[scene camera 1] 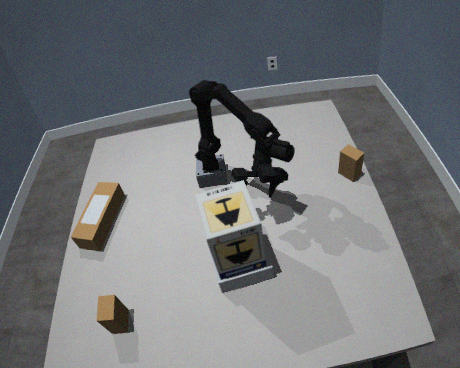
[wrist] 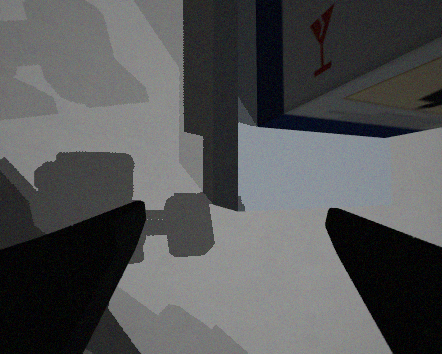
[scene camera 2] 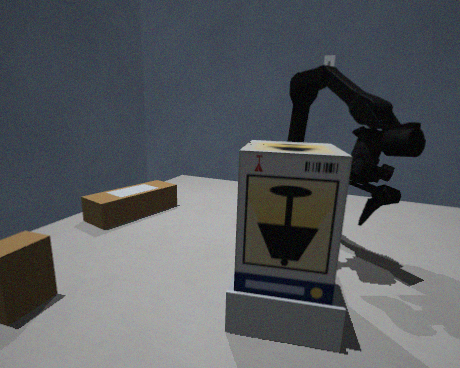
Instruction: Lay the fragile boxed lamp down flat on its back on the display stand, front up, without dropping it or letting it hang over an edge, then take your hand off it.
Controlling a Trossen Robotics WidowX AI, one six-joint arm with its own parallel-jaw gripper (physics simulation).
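Places are measured from the arm's base along level axes (x left, y back, z up), in metres.
Pixels of known places: gripper, fingertip midpoint: (scene camera 1: 257, 197) (wrist: 236, 213); arm's base, link origin: (scene camera 1: 210, 166).
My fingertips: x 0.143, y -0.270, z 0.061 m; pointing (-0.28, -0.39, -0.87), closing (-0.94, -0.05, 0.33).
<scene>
Ahead of a thing's pixels: the offset from my fingertips to its top centre. Level surfaces: height alone.
The white boxed lamp {dz +0.167, dx -0.108, dy -0.159 m} (scene camera 1: 231, 212) (scene camera 2: 287, 220) (wrist: 305, 92) stands upright on the low grey display stand (scene camera 1: 246, 280) (scene camera 2: 285, 320) (wrist: 310, 167). Lamp pictures show on its top and on the side facing scene camera 2; a blue band runs round its bottom. In the wrist view a side with a red glass mark shows at the upper right, beside the stand's dark upright wall. My gripper (scene camera 1: 259, 189) (scene camera 2: 356, 206) (wrist: 236, 213) is open and empty, pointing down above the table beside the box, on its right in both scene views. One finger is partly hidden behind the box in scene camera 2.
A long brown box with a white label {dz -0.049, dx -0.645, dy +0.160 m} (scene camera 1: 95, 209) (scene camera 2: 132, 190) lies at the left. A small brown box {dz -0.009, dx -0.549, dy -0.316 m} (scene camera 1: 113, 315) (scene camera 2: 27, 280) stands at the front left, another {dz -0.009, dx +0.414, dy +0.129 m} (scene camera 1: 351, 163) at the right. Shadows of arm and box fall across the pale table {dz -0.129 m} (scene camera 1: 165, 280).
</scene>
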